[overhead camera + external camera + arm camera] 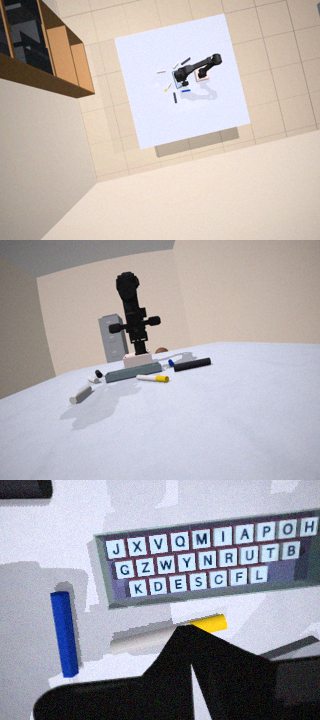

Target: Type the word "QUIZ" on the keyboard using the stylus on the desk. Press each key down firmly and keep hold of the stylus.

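My gripper tip is now 60 mm past the blue stylus, 120 mm to the right of it and 90 mm above it. Also, from my gripper tip: grey stylus tip 90 mm behind, 130 mm to the left, 90 mm below.
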